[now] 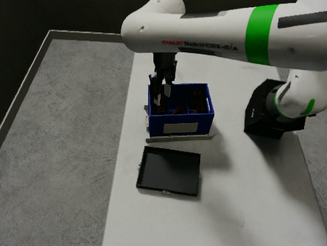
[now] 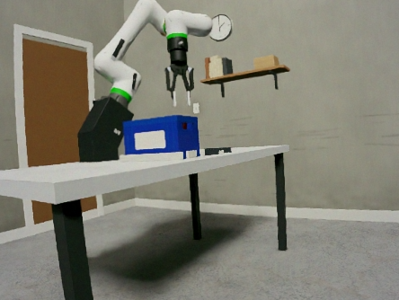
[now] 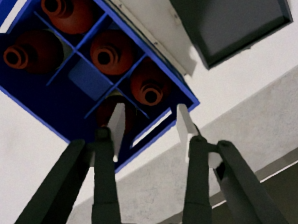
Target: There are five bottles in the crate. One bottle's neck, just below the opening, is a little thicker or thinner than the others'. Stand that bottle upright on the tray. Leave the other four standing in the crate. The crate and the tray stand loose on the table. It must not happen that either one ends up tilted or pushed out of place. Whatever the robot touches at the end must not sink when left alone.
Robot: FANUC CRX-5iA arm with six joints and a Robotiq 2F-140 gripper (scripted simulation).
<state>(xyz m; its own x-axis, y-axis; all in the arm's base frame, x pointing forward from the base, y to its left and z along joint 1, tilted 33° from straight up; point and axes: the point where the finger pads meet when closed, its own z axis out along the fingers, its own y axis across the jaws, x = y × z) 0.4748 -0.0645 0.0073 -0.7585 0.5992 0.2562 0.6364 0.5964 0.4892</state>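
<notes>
Right now the crate is 8 cm behind my hand, 6 cm to the right of it and 17 cm below it. Round my hand: dark tray: 4 cm behind, 21 cm to the left, 24 cm below.
</notes>
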